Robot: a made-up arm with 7 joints. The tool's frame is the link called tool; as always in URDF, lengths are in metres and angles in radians. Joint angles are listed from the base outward.
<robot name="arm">
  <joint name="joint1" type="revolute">
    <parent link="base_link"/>
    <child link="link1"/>
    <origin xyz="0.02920 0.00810 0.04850"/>
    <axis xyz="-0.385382 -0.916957 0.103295"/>
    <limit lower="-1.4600" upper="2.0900"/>
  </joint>
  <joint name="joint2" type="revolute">
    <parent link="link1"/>
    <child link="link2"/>
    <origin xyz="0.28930 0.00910 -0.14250"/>
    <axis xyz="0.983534 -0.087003 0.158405"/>
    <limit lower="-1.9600" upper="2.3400"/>
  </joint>
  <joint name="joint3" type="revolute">
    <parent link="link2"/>
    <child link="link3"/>
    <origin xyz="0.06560 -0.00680 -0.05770"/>
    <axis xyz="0 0 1"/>
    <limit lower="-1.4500" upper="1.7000"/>
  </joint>
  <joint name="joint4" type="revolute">
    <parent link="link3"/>
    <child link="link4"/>
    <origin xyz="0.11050 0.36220 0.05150"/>
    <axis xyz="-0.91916 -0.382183 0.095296"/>
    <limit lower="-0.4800" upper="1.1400"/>
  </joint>
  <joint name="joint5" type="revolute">
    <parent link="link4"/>
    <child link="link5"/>
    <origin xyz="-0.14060 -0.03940 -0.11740"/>
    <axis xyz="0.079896 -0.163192 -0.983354"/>
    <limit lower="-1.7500" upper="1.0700"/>
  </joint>
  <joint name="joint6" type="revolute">
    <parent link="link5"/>
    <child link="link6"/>
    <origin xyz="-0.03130 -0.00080 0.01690"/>
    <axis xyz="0 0 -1"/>
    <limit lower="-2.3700" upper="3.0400"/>
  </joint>
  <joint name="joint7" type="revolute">
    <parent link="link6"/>
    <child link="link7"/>
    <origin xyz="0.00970 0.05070 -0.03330"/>
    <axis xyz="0 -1 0"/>
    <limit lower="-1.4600" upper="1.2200"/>
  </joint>
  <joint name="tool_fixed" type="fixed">
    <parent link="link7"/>
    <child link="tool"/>
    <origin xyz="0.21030 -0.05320 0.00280" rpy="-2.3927 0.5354 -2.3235"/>
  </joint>
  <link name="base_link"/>
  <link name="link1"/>
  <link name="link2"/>
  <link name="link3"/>
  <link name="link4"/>
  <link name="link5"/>
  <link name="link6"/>
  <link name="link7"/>
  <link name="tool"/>
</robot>
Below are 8 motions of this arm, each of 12 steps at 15 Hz.
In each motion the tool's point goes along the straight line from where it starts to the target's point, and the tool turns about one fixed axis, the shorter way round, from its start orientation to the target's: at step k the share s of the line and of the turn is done. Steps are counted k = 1, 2, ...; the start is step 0. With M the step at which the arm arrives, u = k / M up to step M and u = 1 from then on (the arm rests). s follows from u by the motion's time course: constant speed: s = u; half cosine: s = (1 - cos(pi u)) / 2; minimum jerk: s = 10 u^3 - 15 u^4 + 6 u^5.
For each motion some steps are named. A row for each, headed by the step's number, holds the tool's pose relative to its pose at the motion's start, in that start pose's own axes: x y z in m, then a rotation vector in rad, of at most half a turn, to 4 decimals.
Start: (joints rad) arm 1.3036 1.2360 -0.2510 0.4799 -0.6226 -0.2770 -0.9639
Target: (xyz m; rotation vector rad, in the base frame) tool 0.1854 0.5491 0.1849 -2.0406 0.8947 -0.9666
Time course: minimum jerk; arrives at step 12
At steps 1, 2, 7, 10, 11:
1: -0.0004 0.0003 -0.0003 -0.0007 -0.0008 -0.0011
2: -0.0027 0.0021 -0.0018 -0.0048 -0.0056 -0.0074
7: -0.0503 0.0382 -0.0334 -0.0887 -0.1029 -0.1363
10: -0.0742 0.0564 -0.0493 -0.1309 -0.1519 -0.2012
11: -0.0765 0.0582 -0.0508 -0.1351 -0.1567 -0.2075

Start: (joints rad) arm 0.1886 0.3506 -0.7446 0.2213 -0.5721 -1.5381 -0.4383
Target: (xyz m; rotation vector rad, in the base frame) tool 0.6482 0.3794 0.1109 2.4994 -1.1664 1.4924
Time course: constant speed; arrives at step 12
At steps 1, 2, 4, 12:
1: 0.0058 -0.0108 -0.0207 0.0017 0.0871 -0.0327
2: 0.0115 -0.0216 -0.0414 0.0034 0.1742 -0.0653
4: 0.0230 -0.0432 -0.0829 0.0067 0.3484 -0.1307
12: 0.0690 -0.1295 -0.2486 0.0202 1.0453 -0.3920

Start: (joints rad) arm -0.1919 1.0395 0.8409 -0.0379 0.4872 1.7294 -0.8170
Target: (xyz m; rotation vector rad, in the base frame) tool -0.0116 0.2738 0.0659 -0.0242 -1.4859 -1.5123
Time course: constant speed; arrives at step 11
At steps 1, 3, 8, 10, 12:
1: 0.0229 0.0122 -0.0126 -0.0243 0.0690 -0.0121
3: 0.0688 0.0367 -0.0377 -0.0728 0.2071 -0.0364
8: 0.1834 0.0980 -0.1005 -0.1941 0.5521 -0.0970
10: 0.2293 0.1225 -0.1256 -0.2427 0.6902 -0.1212
12: 0.2522 0.1347 -0.1382 -0.2669 0.7592 -0.1333

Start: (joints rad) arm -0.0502 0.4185 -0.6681 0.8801 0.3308 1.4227 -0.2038
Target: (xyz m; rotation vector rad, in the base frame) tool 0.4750 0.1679 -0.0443 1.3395 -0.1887 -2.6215
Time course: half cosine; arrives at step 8
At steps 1, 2, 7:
1: 0.0008 0.0011 -0.0061 0.0421 -0.0343 0.0242
2: 0.0032 0.0042 -0.0236 0.1619 -0.1321 0.0931
7: 0.0212 0.0275 -0.1549 1.0634 -0.8678 0.6113

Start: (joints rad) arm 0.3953 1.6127 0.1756 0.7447 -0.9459 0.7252 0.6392
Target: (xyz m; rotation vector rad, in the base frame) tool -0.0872 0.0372 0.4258 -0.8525 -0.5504 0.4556
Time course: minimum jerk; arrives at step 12
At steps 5, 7, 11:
5: -0.1017 -0.0097 -0.0707 -0.3306 -0.4206 0.0313
7: -0.1917 -0.0182 -0.1332 -0.6232 -0.7929 0.0589
11: -0.2919 -0.0277 -0.2029 -0.9490 -1.2074 0.0898

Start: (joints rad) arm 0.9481 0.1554 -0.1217 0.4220 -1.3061 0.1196 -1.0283
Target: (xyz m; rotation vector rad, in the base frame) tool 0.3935 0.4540 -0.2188 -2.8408 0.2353 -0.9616
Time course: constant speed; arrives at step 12
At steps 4, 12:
4: -0.0592 0.0744 -0.0931 0.1585 -0.3453 -0.2876
12: -0.1777 0.2233 -0.2794 0.4755 -1.0360 -0.8629

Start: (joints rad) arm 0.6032 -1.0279 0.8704 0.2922 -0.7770 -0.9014 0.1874
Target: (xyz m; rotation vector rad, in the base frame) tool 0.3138 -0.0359 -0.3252 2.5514 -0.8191 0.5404
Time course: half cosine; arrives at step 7
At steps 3, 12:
3: 0.0327 -0.0072 -0.0088 0.0513 0.0619 0.0814
12: 0.0842 -0.0186 -0.0227 0.1320 0.1594 0.2093

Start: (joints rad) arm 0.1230 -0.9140 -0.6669 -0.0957 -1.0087 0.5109 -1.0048
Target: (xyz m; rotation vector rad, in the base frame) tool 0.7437 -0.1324 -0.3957 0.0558 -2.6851 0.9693
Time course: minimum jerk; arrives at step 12
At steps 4, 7, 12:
4: -0.0118 -0.0074 -0.0111 -0.0518 -0.0389 0.0308
7: -0.0366 -0.0231 -0.0345 -0.1613 -0.1211 0.0960
12: -0.0561 -0.0353 -0.0528 -0.2469 -0.1854 0.1470

